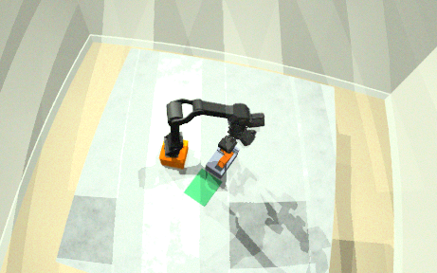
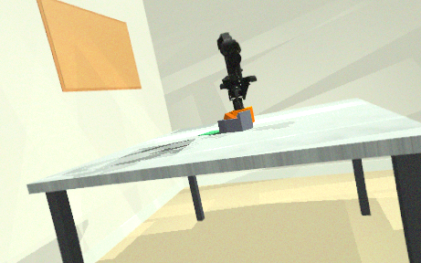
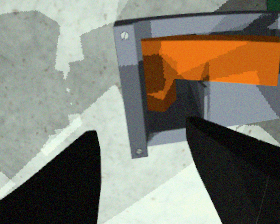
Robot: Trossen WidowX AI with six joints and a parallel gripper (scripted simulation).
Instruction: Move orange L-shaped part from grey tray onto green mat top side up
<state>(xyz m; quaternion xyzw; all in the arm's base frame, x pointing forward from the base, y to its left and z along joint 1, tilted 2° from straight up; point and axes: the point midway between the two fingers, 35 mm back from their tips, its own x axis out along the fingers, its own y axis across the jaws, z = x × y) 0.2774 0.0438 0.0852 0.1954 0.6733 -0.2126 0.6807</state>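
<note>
Now: gripper tip 100 mm above the orange L-shaped part, 30 mm to the left of it and 30 mm past it. The rest, counted from my gripper tip: green mat (180 mm to the right, 160 mm below, 130 mm behind).
</note>
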